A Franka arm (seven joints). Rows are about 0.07 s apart.
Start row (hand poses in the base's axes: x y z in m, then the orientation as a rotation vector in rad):
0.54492 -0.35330 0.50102 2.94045 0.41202 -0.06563
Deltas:
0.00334 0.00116 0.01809 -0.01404 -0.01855 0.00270
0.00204 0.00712 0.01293 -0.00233 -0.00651 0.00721
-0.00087 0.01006 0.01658 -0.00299 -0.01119 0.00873
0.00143 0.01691 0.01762 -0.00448 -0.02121 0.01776
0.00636 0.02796 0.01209 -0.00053 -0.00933 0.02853
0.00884 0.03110 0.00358 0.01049 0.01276 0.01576
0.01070 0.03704 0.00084 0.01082 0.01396 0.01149
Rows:
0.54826 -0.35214 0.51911 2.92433 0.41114 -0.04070
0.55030 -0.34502 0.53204 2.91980 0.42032 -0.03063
0.54943 -0.33496 0.54862 2.91370 0.43084 -0.01367
0.55086 -0.31805 0.56624 2.90269 0.45257 0.01880
0.55722 -0.29009 0.57833 2.89427 0.49228 0.03648
0.56606 -0.25899 0.58191 2.90268 0.51870 0.02307
0.57676 -0.22195 0.58275 2.91244 0.53929 0.00728

